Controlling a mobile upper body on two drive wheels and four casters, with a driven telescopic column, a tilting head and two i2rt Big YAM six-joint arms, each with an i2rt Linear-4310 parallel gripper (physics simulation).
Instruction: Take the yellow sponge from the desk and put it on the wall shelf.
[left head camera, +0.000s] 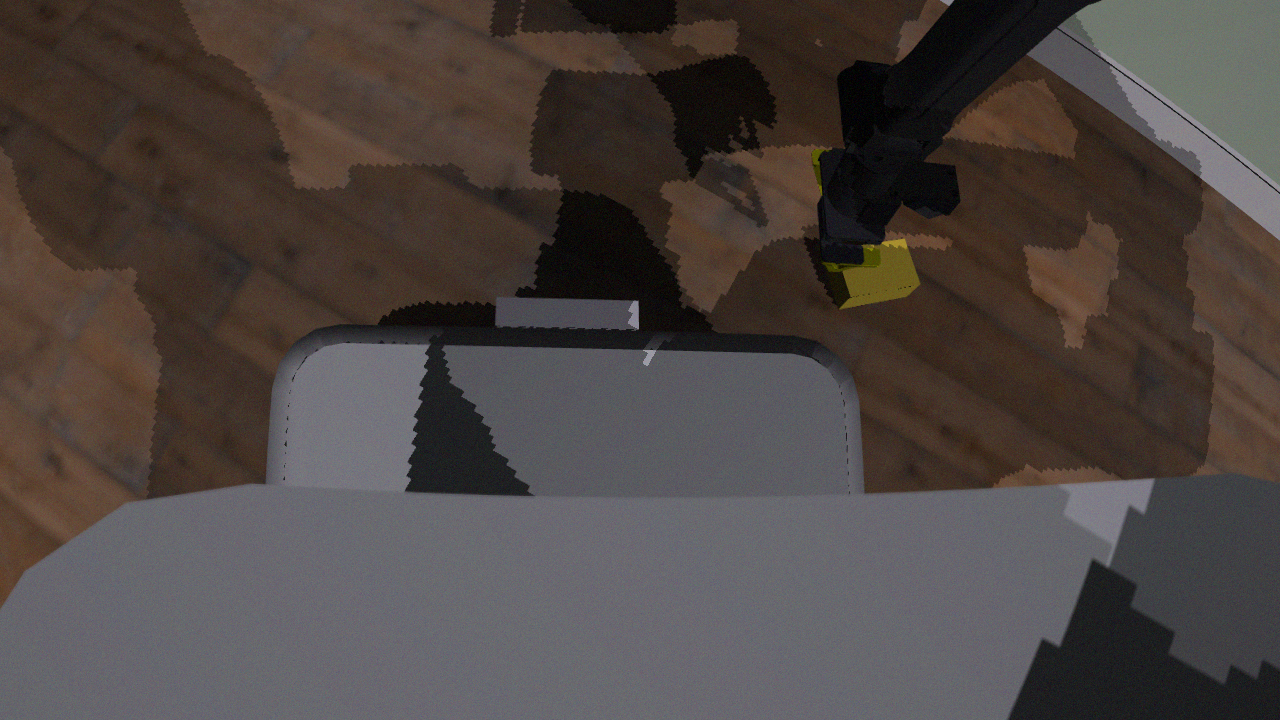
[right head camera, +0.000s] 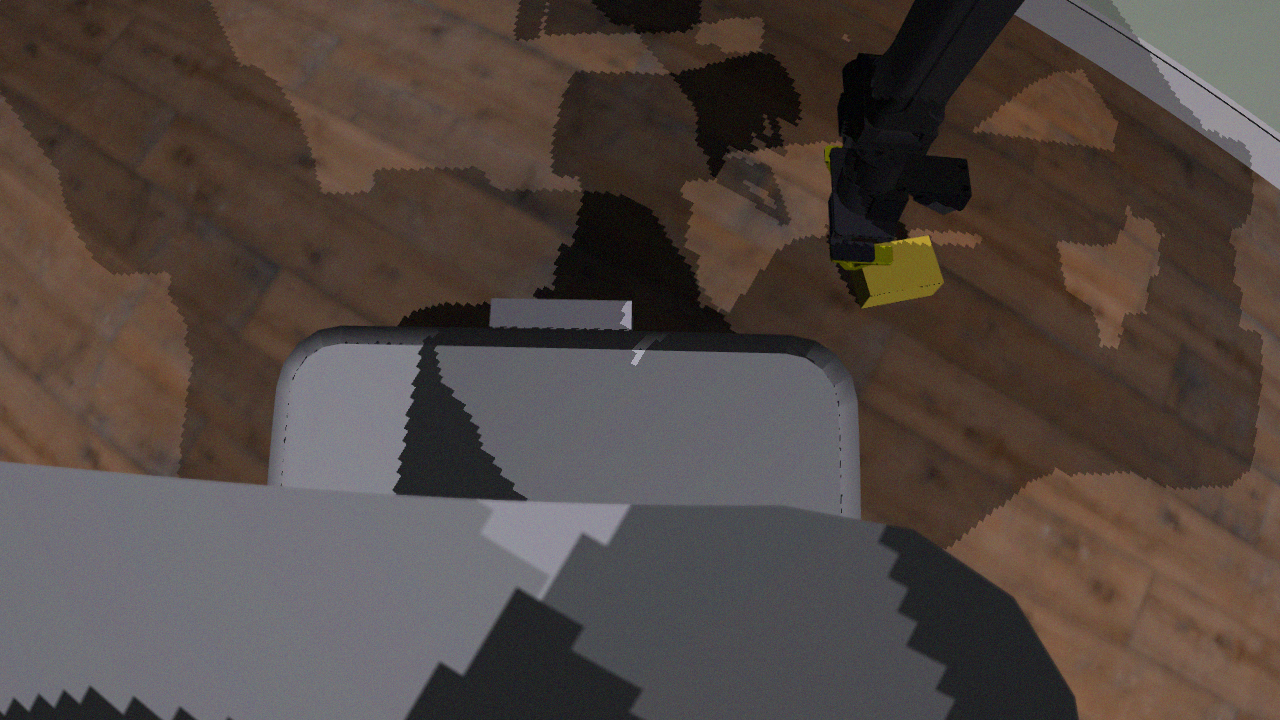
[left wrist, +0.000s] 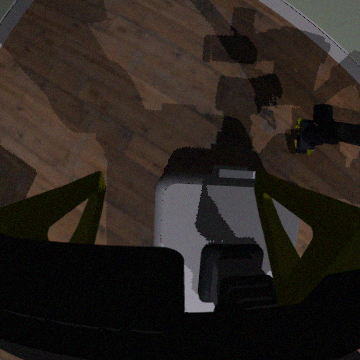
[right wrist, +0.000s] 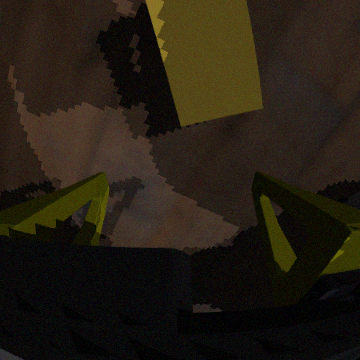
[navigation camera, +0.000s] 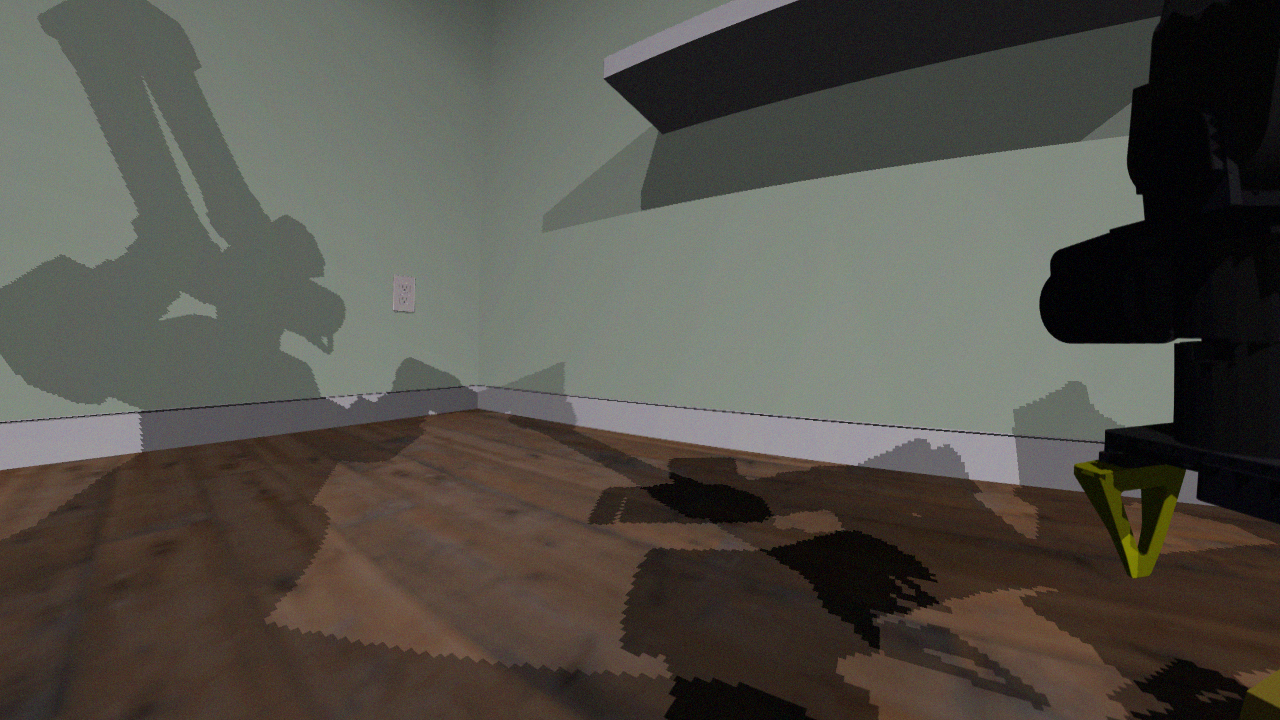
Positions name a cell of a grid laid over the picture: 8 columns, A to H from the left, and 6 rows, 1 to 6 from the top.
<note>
In view: my left gripper (left wrist: D3), my right gripper (left head camera: F2) and a yellow sponge (right head camera: F3).
The yellow sponge is seen too in the left head camera view (left head camera: F3) and in the right wrist view (right wrist: E2). My right gripper shows as well in the right head camera view (right head camera: F2) and in the right wrist view (right wrist: D3).
</note>
